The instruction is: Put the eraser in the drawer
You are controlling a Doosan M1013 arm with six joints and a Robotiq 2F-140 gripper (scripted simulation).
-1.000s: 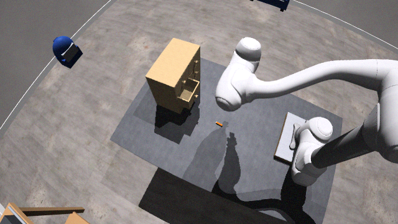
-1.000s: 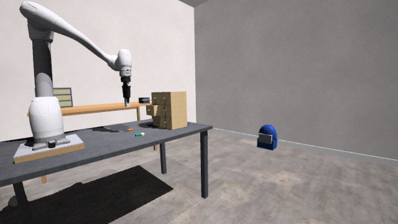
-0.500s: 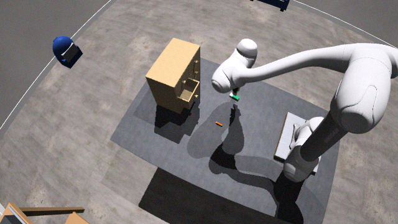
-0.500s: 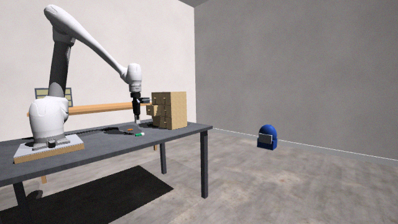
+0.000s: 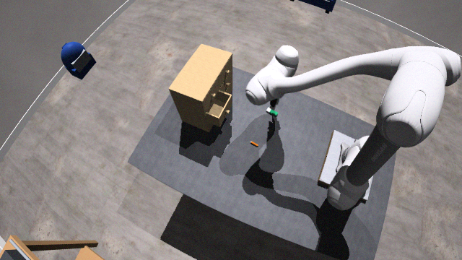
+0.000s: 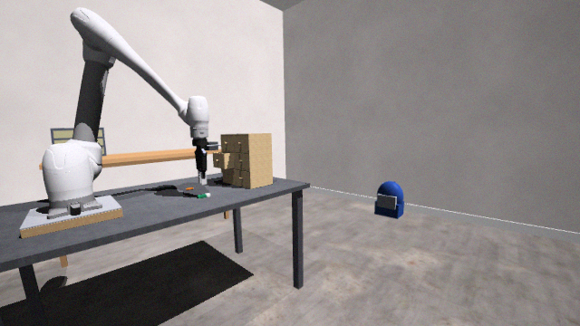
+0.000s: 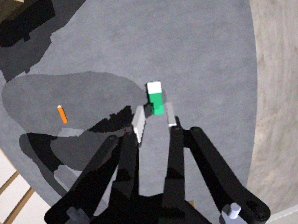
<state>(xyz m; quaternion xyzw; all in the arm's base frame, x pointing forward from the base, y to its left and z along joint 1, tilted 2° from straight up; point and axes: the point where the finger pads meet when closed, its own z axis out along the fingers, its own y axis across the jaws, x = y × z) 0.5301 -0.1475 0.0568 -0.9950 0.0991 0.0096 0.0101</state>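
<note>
The eraser is 100 mm below my hand and 10 mm ahead of it. The rest, counted from my hand: small orange stick: 220 mm to the left, 100 mm below, 40 mm ahead.
</note>
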